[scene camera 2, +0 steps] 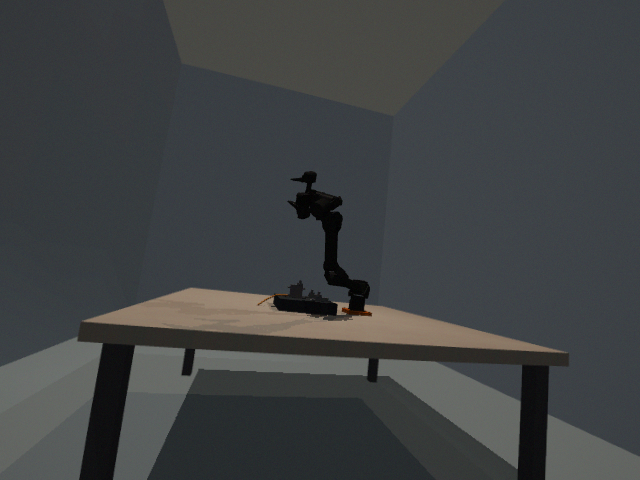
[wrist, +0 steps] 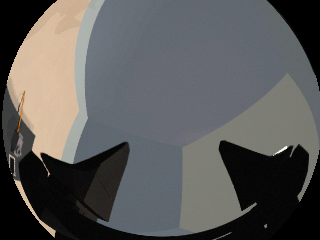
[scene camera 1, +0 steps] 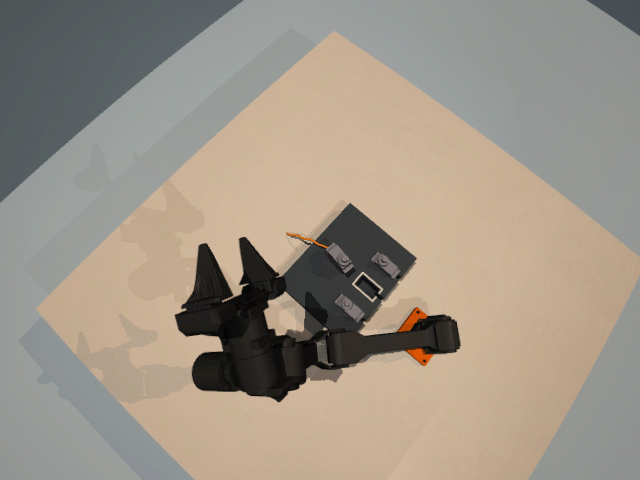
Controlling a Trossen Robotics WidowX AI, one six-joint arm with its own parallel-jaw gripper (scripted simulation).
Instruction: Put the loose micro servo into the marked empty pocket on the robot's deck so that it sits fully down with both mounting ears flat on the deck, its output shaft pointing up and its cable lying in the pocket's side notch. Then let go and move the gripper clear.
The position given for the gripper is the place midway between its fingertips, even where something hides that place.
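Note:
Gripper (scene camera 1: 224,240) open and holding nothing; the gripper is also visible in scene camera 2 (scene camera 2: 289,190) and in the wrist view (wrist: 176,147). A deck (scene camera 1: 313,281) is present too.

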